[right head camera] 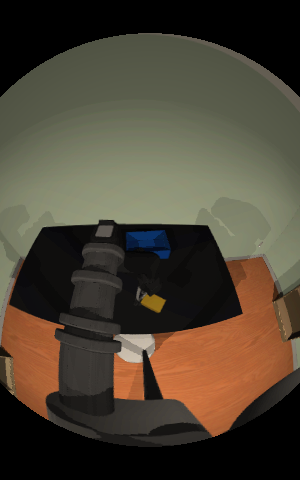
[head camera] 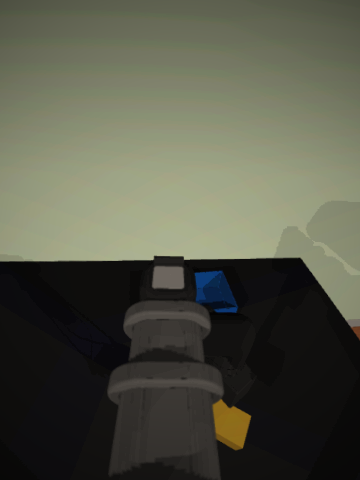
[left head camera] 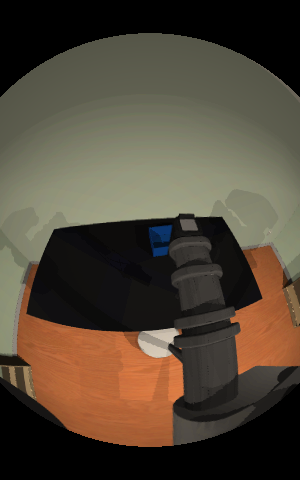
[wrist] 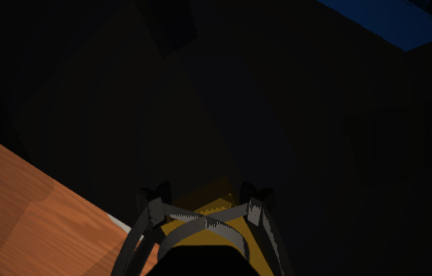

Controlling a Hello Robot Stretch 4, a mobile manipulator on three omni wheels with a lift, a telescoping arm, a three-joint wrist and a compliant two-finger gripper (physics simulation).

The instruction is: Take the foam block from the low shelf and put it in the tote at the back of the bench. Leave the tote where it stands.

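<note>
The yellow foam block is held at my gripper, which is shut on it. In the wrist view the fingers stand on either side of the block's far end. The block hangs above the front part of the dark bench. The blue tote stands at the back of the bench, beyond the gripper; my arm hides part of it in the head and left head views. The low shelf cannot be made out.
My telescoping arm reaches out over the bench. A round white object is at the bench's front edge. Wooden furniture shows at the sides. A wall rises behind the bench.
</note>
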